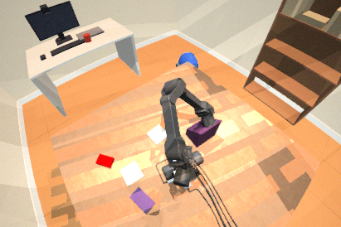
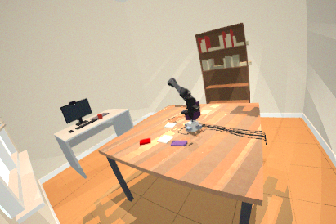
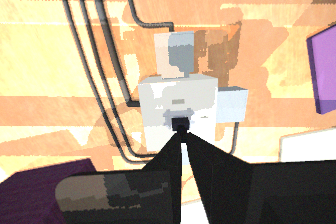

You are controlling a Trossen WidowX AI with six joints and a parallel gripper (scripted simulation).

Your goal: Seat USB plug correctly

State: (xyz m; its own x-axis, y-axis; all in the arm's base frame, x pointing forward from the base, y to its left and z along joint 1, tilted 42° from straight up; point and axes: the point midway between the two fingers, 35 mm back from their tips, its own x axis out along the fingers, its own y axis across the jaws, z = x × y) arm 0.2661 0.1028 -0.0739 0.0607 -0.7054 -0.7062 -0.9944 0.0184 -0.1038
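My gripper tip is 20 mm above the black USB plug. Also, from my gripper tip: red block 340 mm ahead, 280 mm to the right, 100 mm below; then light purple block 240 mm ahead, 100 mm below, 20 mm to the left.
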